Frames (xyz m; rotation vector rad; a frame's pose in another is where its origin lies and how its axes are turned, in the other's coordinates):
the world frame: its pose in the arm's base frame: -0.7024 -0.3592 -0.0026 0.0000 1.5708 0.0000
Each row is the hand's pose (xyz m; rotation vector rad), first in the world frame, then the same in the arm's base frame.
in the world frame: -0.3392 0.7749 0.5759 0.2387 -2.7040 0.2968
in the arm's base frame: -0.1265 0.4157 0.3366 0.2880 -1.1484 0.0313
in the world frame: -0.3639 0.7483 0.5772 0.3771 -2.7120 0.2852
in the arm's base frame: -0.1252 0.3891 0.3613 0.3554 -1.1646 -0.0493
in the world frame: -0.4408 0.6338 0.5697 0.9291 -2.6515 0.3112
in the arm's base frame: -0.1327 0.2746 0.4382 0.6656 -1.1822 -0.3316
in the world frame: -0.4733 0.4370 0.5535 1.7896 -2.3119 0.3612
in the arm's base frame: -0.1489 0.0778 0.4707 1.1808 -1.1104 -0.7842
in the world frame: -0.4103 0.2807 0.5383 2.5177 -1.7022 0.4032
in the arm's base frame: -0.1641 -0.0785 0.4077 1.6881 -0.9165 -1.2220
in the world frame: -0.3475 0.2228 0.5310 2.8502 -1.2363 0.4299
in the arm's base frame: -0.1714 -0.1364 0.3449 1.9822 -0.7422 -1.4626
